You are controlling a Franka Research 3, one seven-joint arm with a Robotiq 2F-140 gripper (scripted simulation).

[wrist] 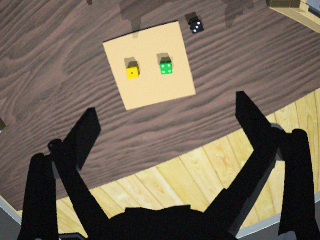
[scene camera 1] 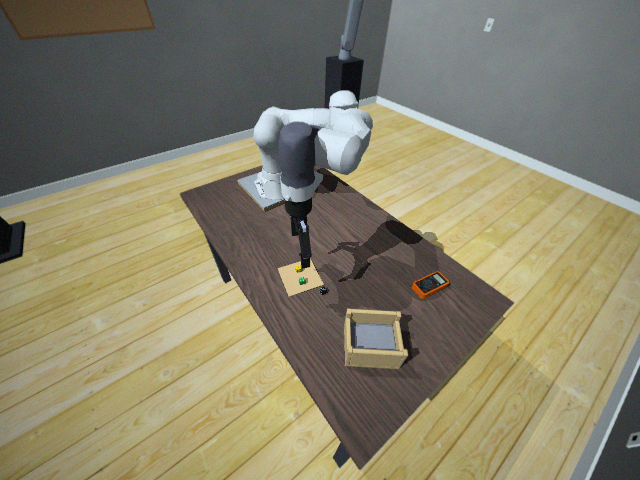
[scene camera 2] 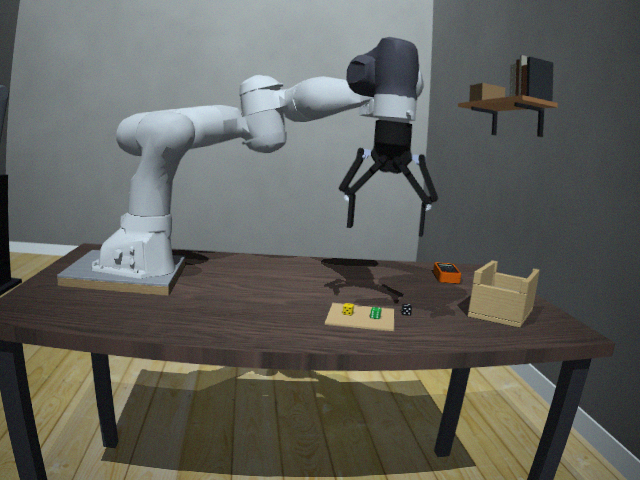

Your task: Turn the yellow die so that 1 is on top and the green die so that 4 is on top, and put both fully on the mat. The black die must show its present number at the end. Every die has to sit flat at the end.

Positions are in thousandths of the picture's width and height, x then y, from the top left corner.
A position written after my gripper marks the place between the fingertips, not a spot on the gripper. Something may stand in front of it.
I see my gripper (scene camera 2: 602, 482), a tan mat (scene camera 2: 563, 664) and a wooden box (scene camera 2: 779, 634).
The tan mat also shows in the wrist view (wrist: 461, 202) and in scene camera 1 (scene camera 1: 452, 576). The wooden box is seen too in scene camera 1 (scene camera 1: 585, 707). My gripper shows as well in the wrist view (wrist: 517, 465) and in scene camera 1 (scene camera 1: 470, 522).
